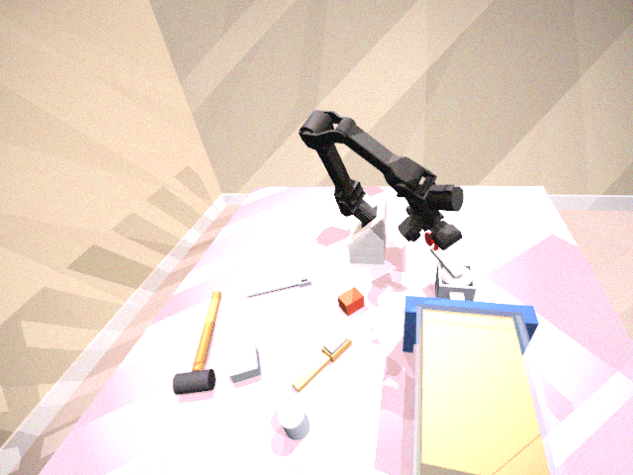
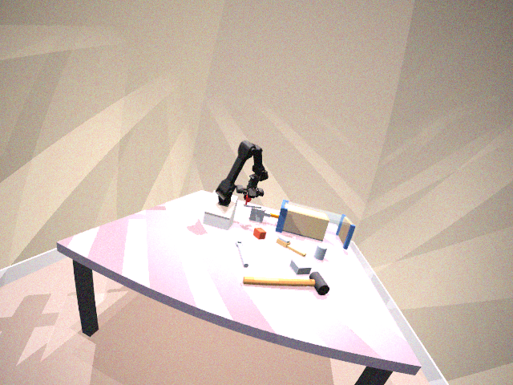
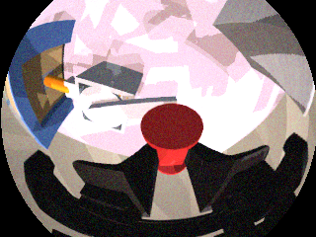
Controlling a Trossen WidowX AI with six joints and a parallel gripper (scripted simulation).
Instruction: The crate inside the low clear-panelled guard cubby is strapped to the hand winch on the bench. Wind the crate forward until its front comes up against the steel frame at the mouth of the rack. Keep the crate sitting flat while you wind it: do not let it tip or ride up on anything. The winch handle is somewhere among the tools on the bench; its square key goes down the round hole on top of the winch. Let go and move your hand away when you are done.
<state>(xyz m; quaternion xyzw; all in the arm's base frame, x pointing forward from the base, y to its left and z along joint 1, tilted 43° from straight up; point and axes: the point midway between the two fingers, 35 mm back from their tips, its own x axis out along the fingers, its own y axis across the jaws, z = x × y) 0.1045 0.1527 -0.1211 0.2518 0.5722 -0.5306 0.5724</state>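
Right now the red knob is 10 mm ahead of my gripper tip and 10 mm to the right of it. From my gripper tip the other things lie so: grey winch (80 mm ahead, 20 mm to the left, 100 mm below); then frame (260 mm ahead, 20 mm to the left, 30 mm below); then crank handle (40 mm ahead, 30 mm below).
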